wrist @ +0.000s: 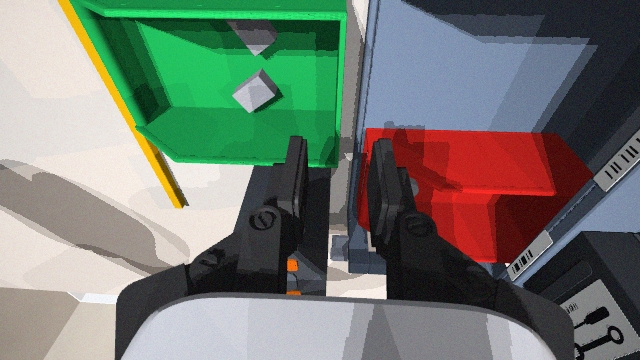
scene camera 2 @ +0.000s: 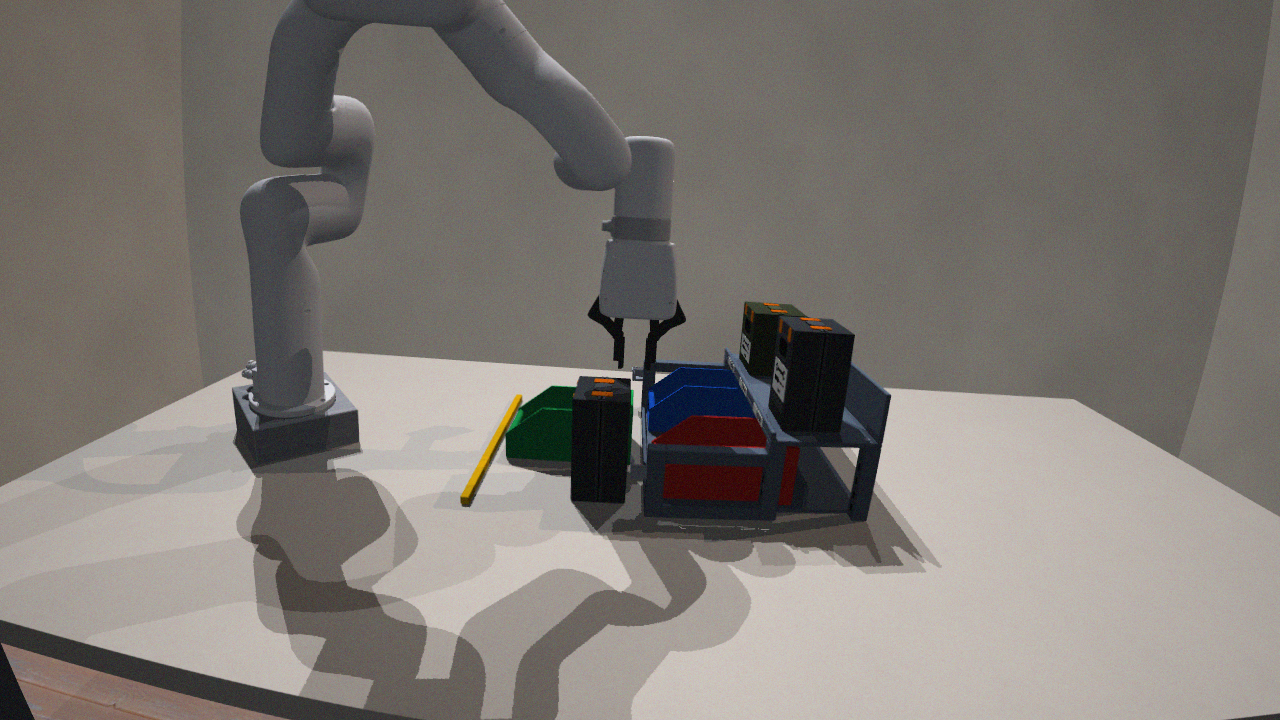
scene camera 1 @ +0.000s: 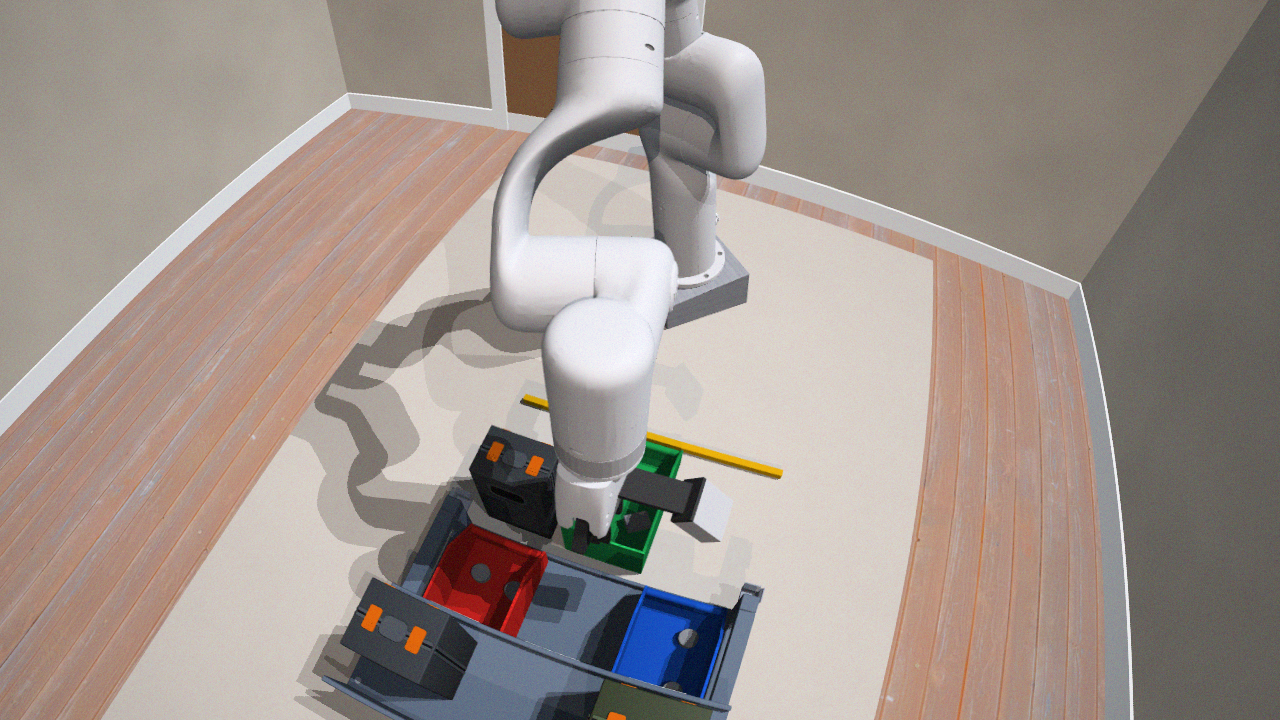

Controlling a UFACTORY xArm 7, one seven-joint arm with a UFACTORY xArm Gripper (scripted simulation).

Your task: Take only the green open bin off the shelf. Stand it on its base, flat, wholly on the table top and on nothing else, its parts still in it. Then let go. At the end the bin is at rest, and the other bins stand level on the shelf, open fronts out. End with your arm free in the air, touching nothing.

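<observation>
My gripper is there in the pictures, and I can see the gripper in the wrist view and in scene camera 2 as well. The pictures also show me a blue bin, together with a yellow bar.
</observation>
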